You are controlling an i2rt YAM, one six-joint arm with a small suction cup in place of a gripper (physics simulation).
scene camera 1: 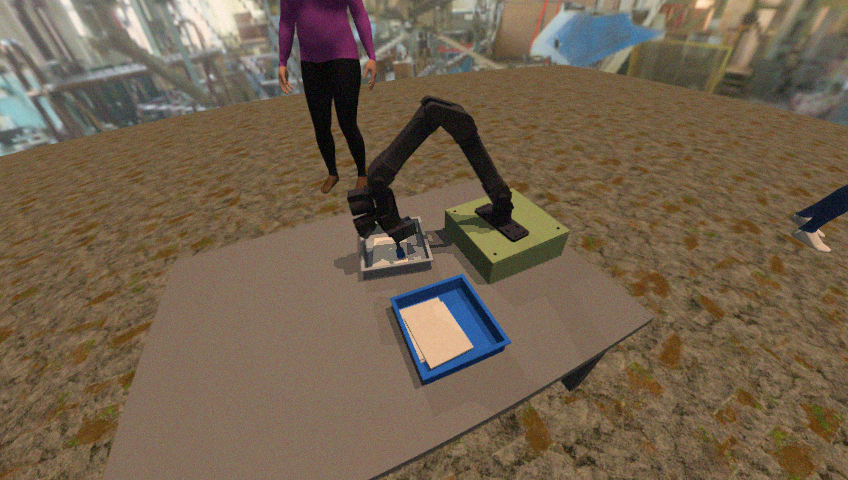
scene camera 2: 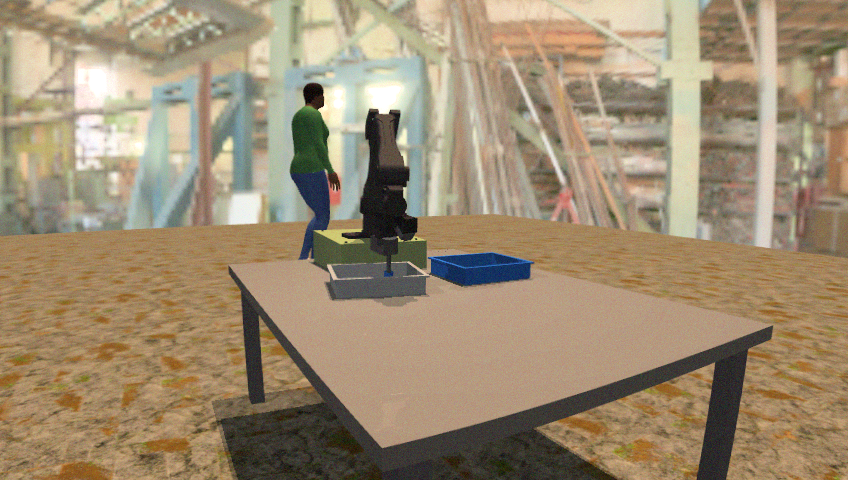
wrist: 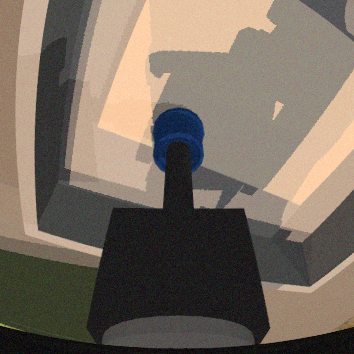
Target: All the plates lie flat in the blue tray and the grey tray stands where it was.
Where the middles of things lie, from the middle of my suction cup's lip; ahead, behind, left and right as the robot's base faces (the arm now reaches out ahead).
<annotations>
The grey tray [scene camera 2: 359, 280] lies 40 mm to the right of my suction cup. Round my suction cup: blue tray [scene camera 1: 483, 331] 310 mm to the left, 20 mm ahead.
</annotations>
